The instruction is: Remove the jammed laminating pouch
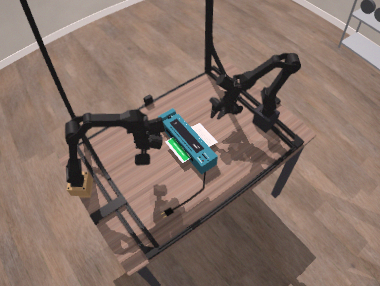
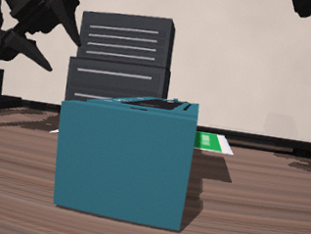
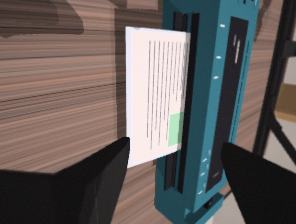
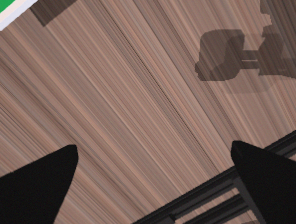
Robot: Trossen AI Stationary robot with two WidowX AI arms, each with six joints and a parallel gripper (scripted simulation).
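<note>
Now: right hand 23 cm past the release key, 19 cm to the right of it and 12 cm above it. Round my right hand: plug 23 cm ahead, 19 cm below.
</note>
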